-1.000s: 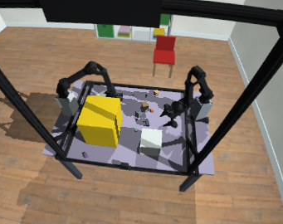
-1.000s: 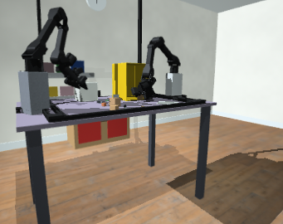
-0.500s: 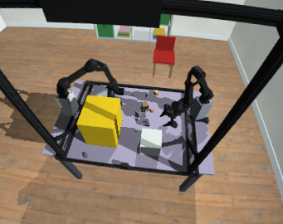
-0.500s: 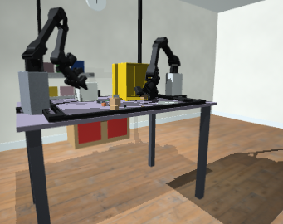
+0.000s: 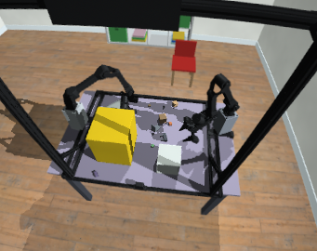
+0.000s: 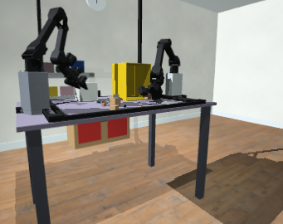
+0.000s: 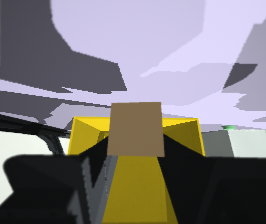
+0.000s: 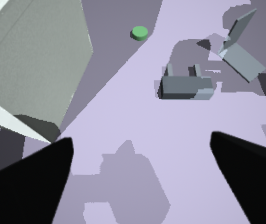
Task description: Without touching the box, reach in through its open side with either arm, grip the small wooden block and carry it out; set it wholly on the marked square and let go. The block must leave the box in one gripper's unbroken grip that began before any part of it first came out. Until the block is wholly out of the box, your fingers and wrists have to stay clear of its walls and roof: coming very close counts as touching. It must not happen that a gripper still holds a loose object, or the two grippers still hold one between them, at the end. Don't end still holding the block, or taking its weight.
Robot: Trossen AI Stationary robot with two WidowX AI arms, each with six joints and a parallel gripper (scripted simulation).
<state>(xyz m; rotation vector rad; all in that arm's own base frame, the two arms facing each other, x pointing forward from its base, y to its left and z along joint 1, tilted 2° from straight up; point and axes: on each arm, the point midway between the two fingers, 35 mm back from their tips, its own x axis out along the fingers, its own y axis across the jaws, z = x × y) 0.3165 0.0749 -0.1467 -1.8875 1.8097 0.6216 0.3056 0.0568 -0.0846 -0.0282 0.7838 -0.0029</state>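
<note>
Right now the marked square is 13 cm ahead of my left hand, 7 cm to the left of it and 6 cm below it. From my left hand the other things lie so: grey part 30 cm to the right, 12 cm behind, 5 cm below.
</note>
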